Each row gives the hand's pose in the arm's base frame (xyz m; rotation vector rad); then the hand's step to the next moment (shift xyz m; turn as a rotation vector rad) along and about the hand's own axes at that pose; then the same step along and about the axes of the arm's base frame.
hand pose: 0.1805 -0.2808 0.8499 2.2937 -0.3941 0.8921
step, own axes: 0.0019 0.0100 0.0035 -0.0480 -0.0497 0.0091
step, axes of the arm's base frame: -0.0017 -0.0099 0.0039 -0.0065 0.0335 -0.0607
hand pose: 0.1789 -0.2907 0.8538 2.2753 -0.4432 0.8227
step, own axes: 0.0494 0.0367 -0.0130 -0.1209 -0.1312 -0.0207
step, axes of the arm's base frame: 0.0125 -0.0216 0.0577 -0.0324 0.1189 -0.1307
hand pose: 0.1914 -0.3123 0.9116 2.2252 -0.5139 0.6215
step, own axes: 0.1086 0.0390 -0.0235 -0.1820 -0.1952 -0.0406
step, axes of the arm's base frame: 0.0598 -0.0250 0.0983 -0.0526 0.1846 -0.1898
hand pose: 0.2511 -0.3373 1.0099 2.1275 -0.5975 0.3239
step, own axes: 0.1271 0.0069 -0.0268 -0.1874 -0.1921 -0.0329
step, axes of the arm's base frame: 0.1041 -0.0194 0.0755 -0.0587 0.1785 -0.1944
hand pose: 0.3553 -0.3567 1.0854 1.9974 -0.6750 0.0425
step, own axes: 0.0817 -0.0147 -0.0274 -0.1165 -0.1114 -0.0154
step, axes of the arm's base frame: 0.0827 -0.0082 0.0270 -0.0416 0.1039 -0.1170
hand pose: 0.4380 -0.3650 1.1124 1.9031 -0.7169 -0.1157
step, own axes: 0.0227 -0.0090 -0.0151 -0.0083 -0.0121 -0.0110
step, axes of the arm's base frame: 0.0283 0.0026 0.0043 0.0027 0.0165 -0.0075
